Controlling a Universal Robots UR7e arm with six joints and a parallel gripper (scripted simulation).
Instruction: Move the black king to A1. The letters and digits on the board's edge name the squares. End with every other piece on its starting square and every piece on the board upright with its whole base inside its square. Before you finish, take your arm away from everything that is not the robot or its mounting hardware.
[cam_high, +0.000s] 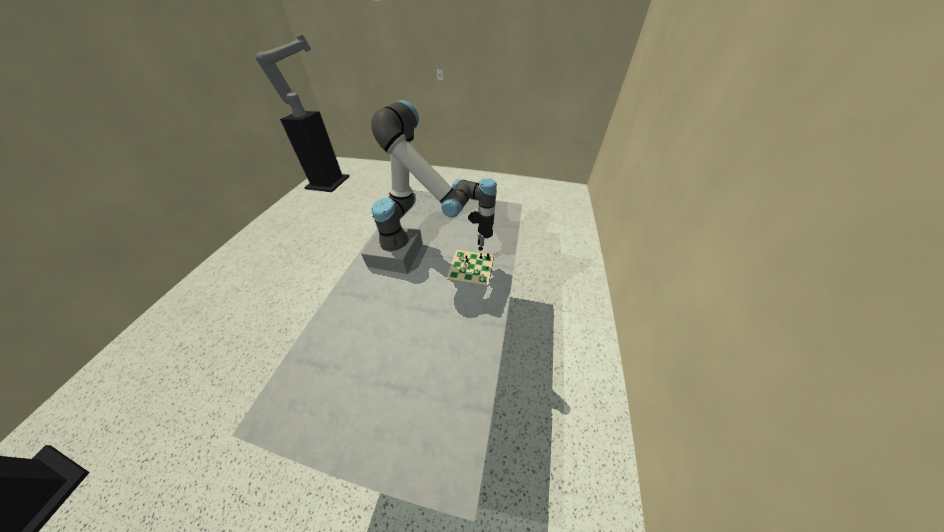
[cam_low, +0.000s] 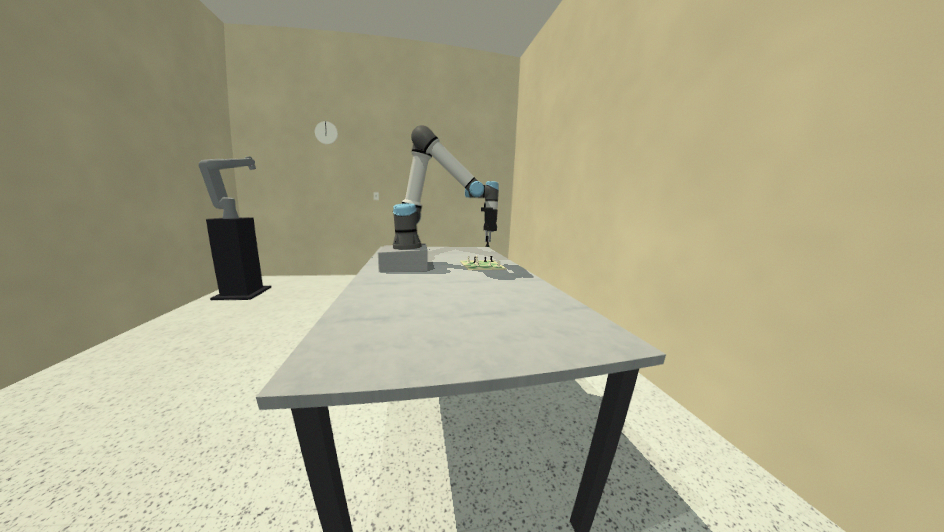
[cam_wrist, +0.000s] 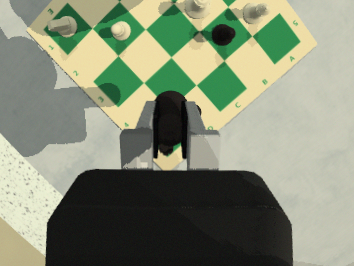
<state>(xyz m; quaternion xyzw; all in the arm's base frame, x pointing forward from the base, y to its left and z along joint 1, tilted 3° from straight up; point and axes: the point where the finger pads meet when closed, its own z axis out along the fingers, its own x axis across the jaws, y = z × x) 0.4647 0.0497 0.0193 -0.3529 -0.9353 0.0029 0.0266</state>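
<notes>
Now: the chessboard 150 mm below my hand, 40 mm to the right of it and 40 mm behind it. From my hand the other things lie so: black king: 20 mm below; then pale piece: 130 mm below, 120 mm to the right, 40 mm ahead.
</notes>
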